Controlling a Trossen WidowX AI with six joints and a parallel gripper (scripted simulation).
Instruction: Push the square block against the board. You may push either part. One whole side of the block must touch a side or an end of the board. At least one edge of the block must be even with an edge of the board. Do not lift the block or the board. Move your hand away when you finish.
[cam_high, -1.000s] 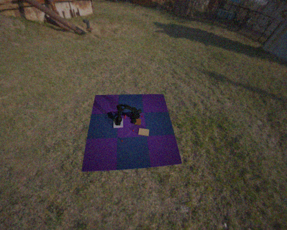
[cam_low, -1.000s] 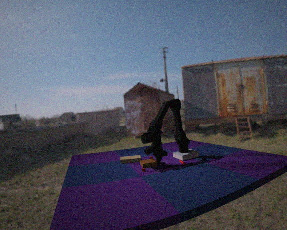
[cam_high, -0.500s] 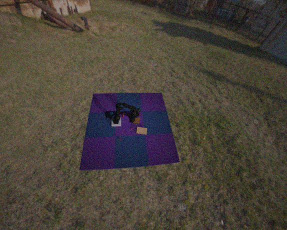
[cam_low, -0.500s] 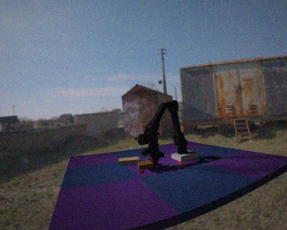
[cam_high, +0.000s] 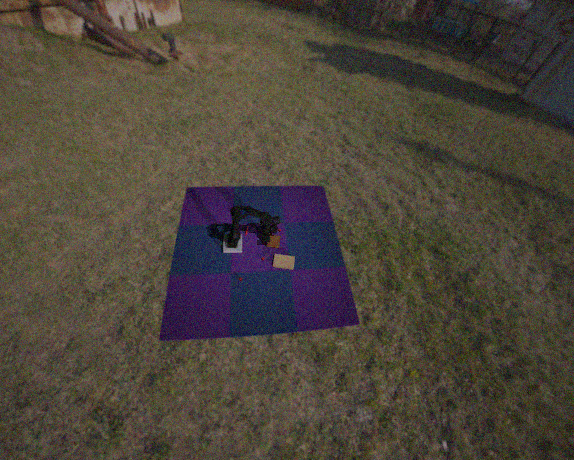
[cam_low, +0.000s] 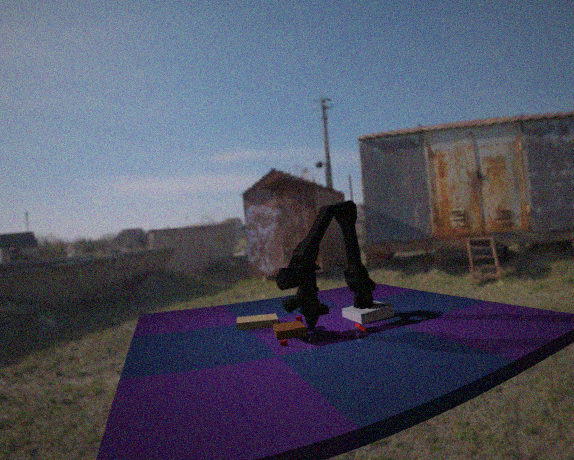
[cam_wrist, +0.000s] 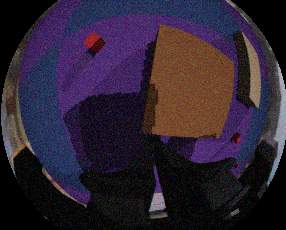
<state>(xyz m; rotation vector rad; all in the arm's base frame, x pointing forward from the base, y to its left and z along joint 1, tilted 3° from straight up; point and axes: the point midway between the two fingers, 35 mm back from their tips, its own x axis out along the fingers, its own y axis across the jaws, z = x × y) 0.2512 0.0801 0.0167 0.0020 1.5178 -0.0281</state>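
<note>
My gripper tip is 60 mm short of the square block and 40 mm to the left of it. From my gripper tip the other things lie so: board (220 mm to the right, 130 mm ahead).
</note>
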